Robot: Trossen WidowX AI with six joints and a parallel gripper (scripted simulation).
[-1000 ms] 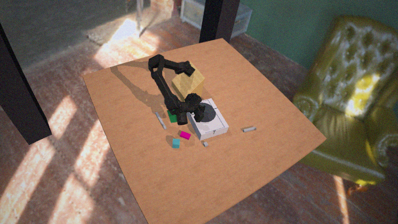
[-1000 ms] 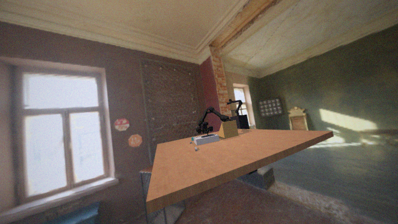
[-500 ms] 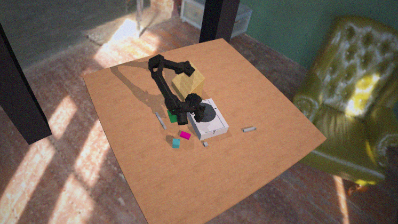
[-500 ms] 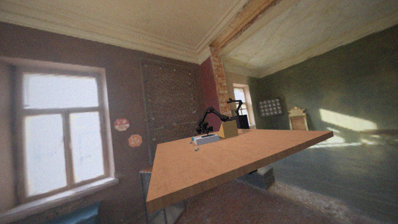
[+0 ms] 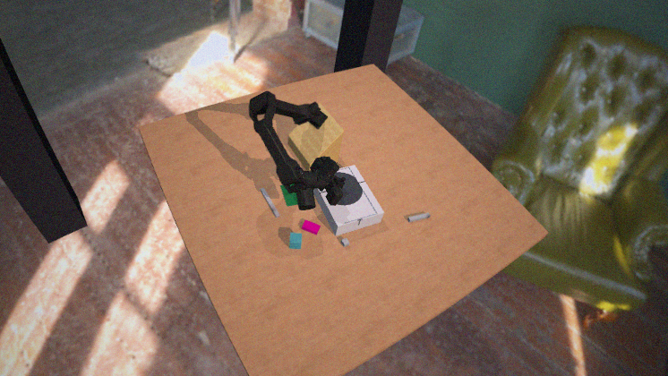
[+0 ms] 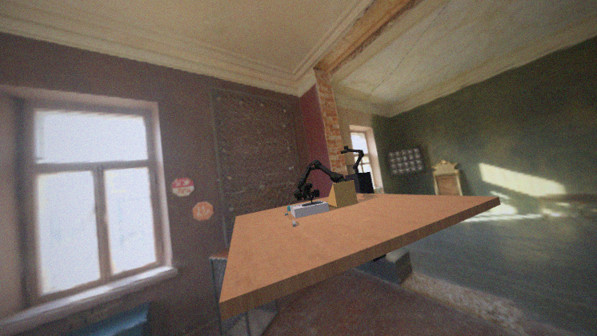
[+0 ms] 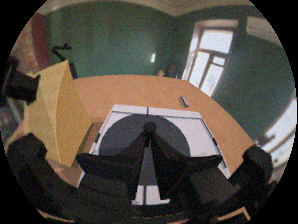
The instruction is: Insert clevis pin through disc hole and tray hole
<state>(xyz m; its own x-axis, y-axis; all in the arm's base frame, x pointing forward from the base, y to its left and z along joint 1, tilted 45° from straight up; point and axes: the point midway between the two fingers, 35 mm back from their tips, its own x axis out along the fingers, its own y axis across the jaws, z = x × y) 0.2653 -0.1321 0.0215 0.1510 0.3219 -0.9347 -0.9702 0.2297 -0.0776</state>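
The dark clevis pin is 1 cm below my gripper tip. From my gripper tip the other things lie so: green tile 15 cm to the right, 11 cm behind, 9 cm below; then dark grey disc 3 cm below; then rimmed tray 4 cm below, 3 cm ahead, 1 cm to the right.
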